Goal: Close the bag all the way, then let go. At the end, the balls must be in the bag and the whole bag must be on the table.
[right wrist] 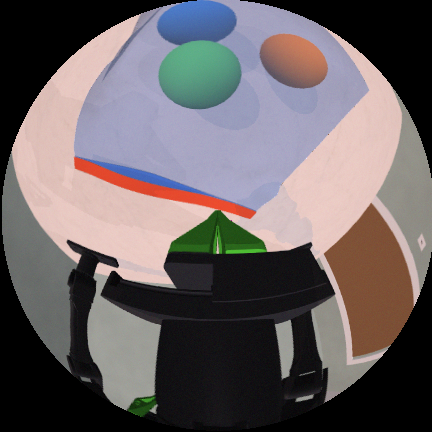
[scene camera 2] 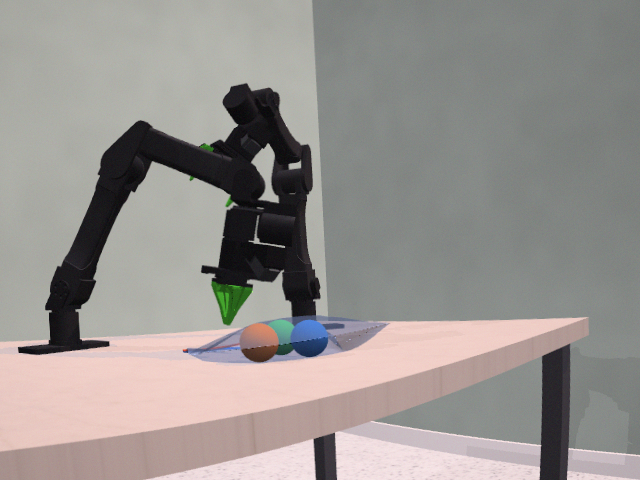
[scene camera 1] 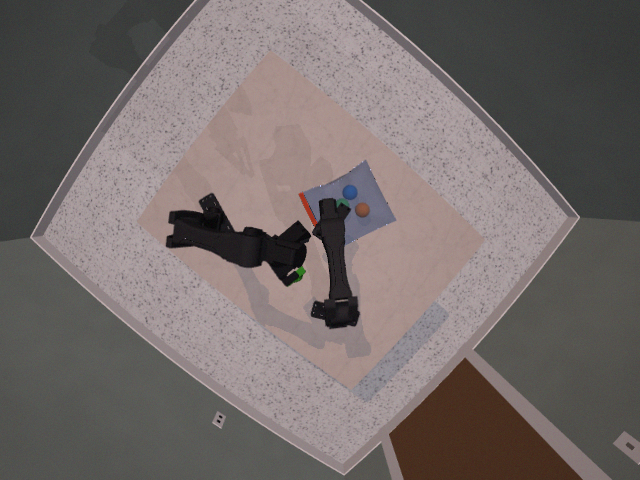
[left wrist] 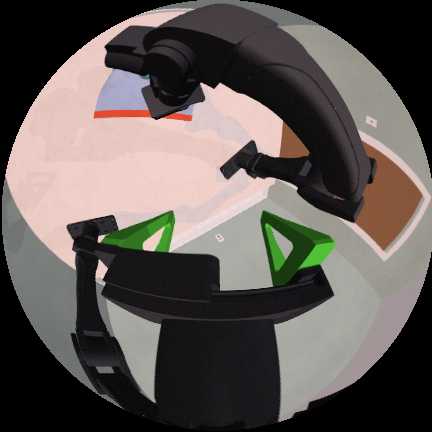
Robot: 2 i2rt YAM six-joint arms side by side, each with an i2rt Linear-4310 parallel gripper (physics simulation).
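The translucent blue bag (scene camera 1: 379,206) (scene camera 2: 356,328) (left wrist: 117,92) (right wrist: 125,130) lies on the table. The blue ball (scene camera 1: 349,192) (scene camera 2: 309,338) (right wrist: 197,22), green ball (scene camera 1: 342,203) (right wrist: 200,75) and orange ball (scene camera 1: 362,209) (scene camera 2: 259,342) (right wrist: 294,61) are inside. At its mouth, the red strip (scene camera 1: 308,209) (left wrist: 120,114) (right wrist: 150,189) and blue strip (right wrist: 142,175) show side by side at left and middle in the right wrist view; towards the right end red covers blue. My right gripper (scene camera 2: 227,323) (right wrist: 217,214) is shut and empty, above the table by the mouth. My left gripper (left wrist: 217,215) is open and empty, high up, away from the bag.
The right arm (scene camera 1: 337,263) (scene camera 2: 180,160) reaches over the mouth side and hides part of the bag in scene camera 1 and the left wrist view. The left arm (scene camera 1: 242,248) (scene camera 2: 276,129) is folded up close beside it. A table edge (scene camera 2: 439,377) runs in front of the bag.
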